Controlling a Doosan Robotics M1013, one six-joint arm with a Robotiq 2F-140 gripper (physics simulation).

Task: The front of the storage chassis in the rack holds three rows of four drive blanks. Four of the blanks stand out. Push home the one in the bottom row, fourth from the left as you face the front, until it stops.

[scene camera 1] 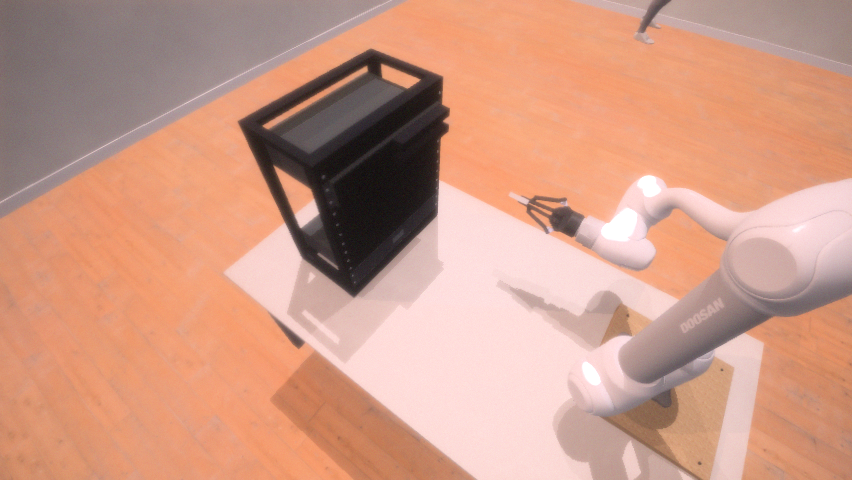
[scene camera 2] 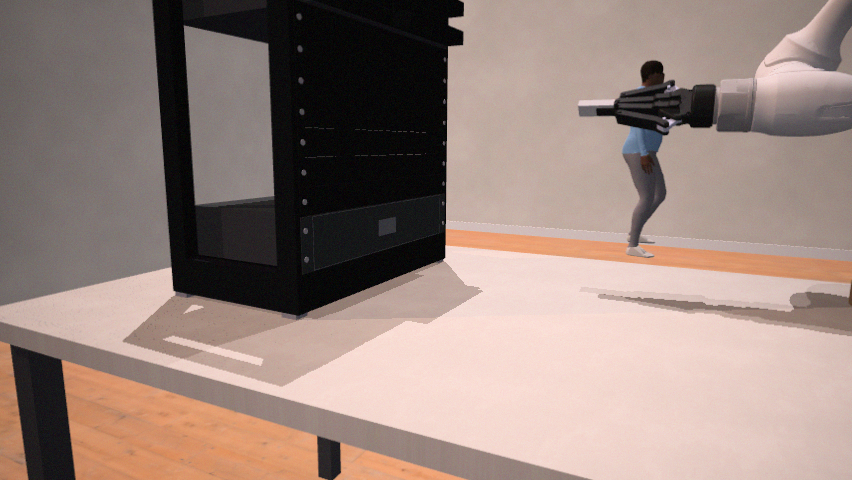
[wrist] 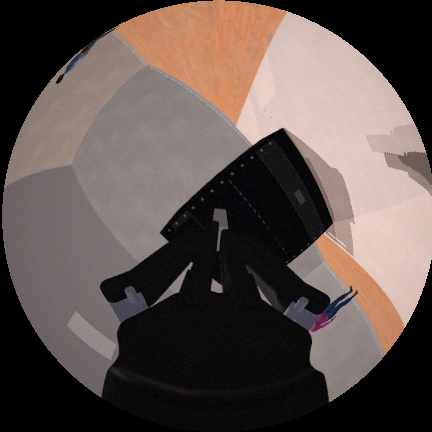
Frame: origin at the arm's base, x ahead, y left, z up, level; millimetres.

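Where they show: gripper, fingertip midpoint: (scene camera 1: pixel 510 194) (scene camera 2: pixel 579 108) (wrist: pixel 218 217).
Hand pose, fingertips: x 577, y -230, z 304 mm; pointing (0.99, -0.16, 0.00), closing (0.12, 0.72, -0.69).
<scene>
After its pixels a point has its place.
The black rack (scene camera 1: pixel 341 238) {z 308, x 957, y 163 mm} (scene camera 2: pixel 287 178) {z 184, x 975, y 179 mm} (wrist: pixel 241 166) {z 196, x 866, y -290 mm} stands upright on the table. Its front is very dark. Thin broken light lines cross it in the scene camera 2 and wrist views, but the rows, the single drive blanks and the bottom-row fourth one cannot be told apart. My gripper (scene camera 1: pixel 519 199) {z 304, x 577, y -230 mm} (scene camera 2: pixel 596 107) (wrist: pixel 218 217) {z 304, x 577, y -230 mm} is shut, with light grey tips together and nothing held. It is in the air in front of the rack, well apart from it, pointing toward its front. In the wrist view the fingers hide part of the front.
Dark ledges (scene camera 1: pixel 438 116) {z 522, x 832, y -217 mm} (scene camera 2: pixel 455 36) {z 450, x 826, y -233 mm} stick out near the rack's top. A grey panel (scene camera 2: pixel 351 237) {z 76, x 934, y 47 mm} (wrist: pixel 287 172) {z 71, x 890, y -172 mm} with a light label is low on its front. The arm's base stands on a wooden board (scene camera 1: pixel 709 405) {z -10, x -206, y 22 mm} on the white table (scene camera 1: pixel 476 357) {z -34, x 487, y 185 mm} (scene camera 2: pixel 536 381) {z -34, x 589, y 294 mm}. A person (scene camera 2: pixel 642 140) stands beyond the table.
</scene>
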